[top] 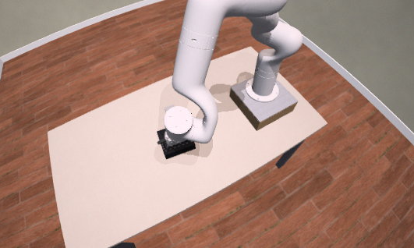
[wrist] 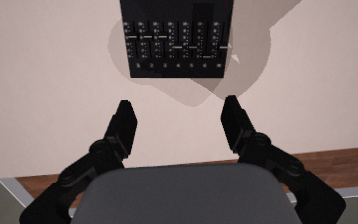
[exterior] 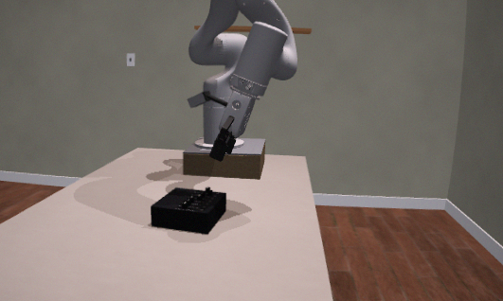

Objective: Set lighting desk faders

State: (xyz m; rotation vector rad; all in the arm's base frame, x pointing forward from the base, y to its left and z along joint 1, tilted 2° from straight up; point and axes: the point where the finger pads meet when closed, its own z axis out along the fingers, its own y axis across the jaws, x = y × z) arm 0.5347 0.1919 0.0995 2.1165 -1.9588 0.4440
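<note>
The channel 4 cap lies 12 cm below my hand and 6 cm to the right of it. Round my hand: channel 6 cap: 12 cm below, 4 cm to the right, 4 cm behind; then channel 5 cap: 12 cm below, 6 cm to the right, 2 cm behind.
</note>
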